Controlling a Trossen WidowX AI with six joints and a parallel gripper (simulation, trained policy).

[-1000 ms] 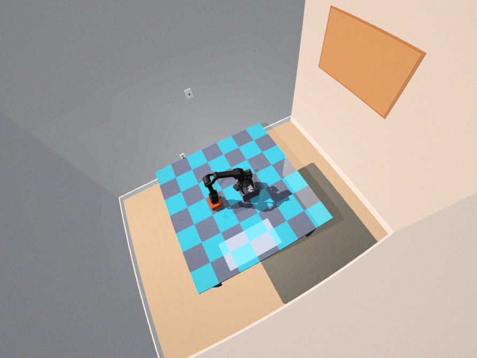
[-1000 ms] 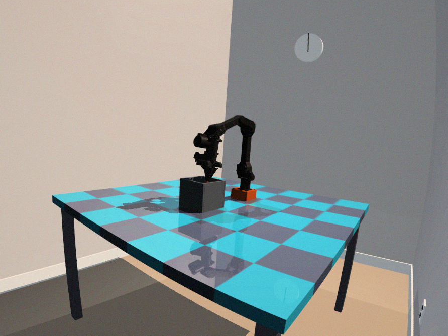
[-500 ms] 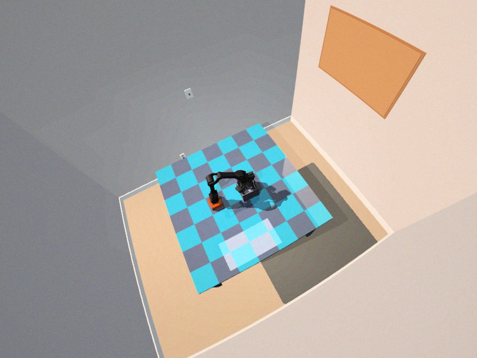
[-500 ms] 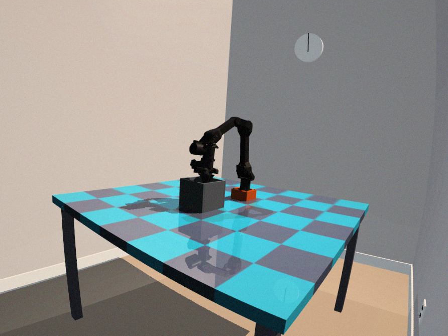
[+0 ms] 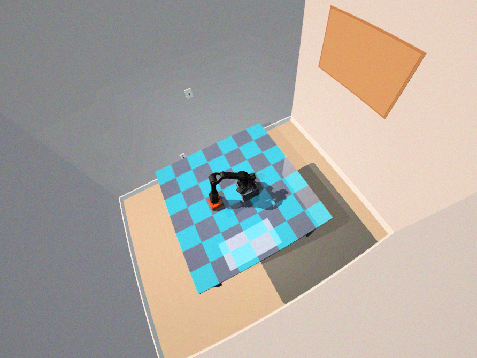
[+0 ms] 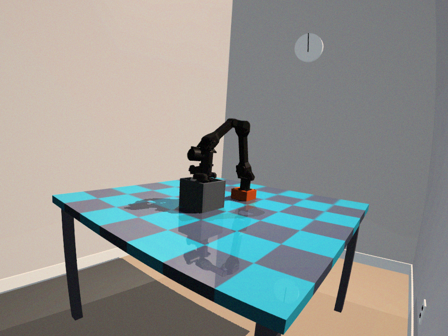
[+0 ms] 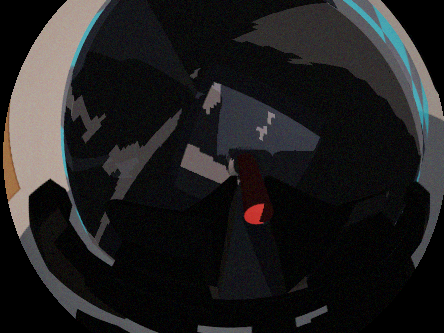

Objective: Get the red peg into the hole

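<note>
The red peg lies right at my gripper tip. Round my gripper tip: grey plate: 10 mm ahead, 10 mm to the right, 20 mm below.
</note>
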